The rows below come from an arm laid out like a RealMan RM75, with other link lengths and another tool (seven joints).
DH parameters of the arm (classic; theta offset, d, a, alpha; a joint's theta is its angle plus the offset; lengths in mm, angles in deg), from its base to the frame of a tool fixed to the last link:
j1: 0 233.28 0 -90
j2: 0 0 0 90
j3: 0 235.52 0 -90
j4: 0 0 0 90
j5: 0 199.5 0 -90
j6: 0 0 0 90
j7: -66 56.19 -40.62 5.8
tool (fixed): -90 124.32 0 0
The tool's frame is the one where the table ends.
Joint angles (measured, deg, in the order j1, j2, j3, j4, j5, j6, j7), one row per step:
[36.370, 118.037, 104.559, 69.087, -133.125, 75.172, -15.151]
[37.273, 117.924, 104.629, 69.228, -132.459, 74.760, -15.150]
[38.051, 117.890, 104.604, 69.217, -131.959, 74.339, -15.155]
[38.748, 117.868, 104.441, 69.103, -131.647, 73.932, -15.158]
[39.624, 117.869, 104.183, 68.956, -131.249, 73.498, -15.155]
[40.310, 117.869, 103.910, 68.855, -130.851, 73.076, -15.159]
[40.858, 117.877, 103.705, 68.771, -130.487, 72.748, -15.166]
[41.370, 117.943, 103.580, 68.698, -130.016, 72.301, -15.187]
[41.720, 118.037, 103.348, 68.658, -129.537, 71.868, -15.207]
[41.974, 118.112, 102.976, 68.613, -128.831, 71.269, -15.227]
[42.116, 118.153, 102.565, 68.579, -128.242, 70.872, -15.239]
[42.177, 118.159, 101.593, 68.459, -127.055, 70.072, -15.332]
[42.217, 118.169, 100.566, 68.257, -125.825, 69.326, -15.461]
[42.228, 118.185, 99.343, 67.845, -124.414, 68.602, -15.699]
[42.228, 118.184, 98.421, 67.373, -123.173, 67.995, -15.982]
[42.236, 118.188, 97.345, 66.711, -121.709, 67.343, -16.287]
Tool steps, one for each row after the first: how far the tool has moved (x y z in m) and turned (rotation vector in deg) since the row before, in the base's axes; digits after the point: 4 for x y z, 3 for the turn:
[-0.0085, 0.0030, 0.0018, 0.451, 0.687, 1.100]
[-0.0070, 0.0022, 0.0006, 0.293, 0.531, 0.887]
[-0.0056, 0.0017, -0.0002, 0.161, 0.275, 0.767]
[-0.0071, 0.0015, -0.0008, 0.066, 0.331, 0.961]
[-0.0060, 0.0011, -0.0007, 0.064, 0.322, 0.818]
[-0.0049, 0.0007, -0.0006, 0.029, 0.312, 0.644]
[-0.0053, 0.0009, -0.0004, 0.130, 0.534, 0.612]
[-0.0045, 0.0002, -0.0009, 0.038, 0.502, 0.521]
[-0.0046, 0.0000, -0.0010, 0.044, 0.670, 0.508]
[-0.0032, -0.0006, -0.0013, -0.113, 0.457, 0.378]
[-0.0044, -0.0016, -0.0028, -0.302, 0.750, 0.602]
[-0.0040, -0.0020, -0.0033, -0.448, 0.721, 0.533]
[-0.0033, -0.0029, -0.0045, -0.754, 0.698, 0.474]
[-0.0021, -0.0022, -0.0035, -0.622, 0.636, 0.272]
[-0.0019, -0.0027, -0.0044, -0.825, 0.722, 0.161]

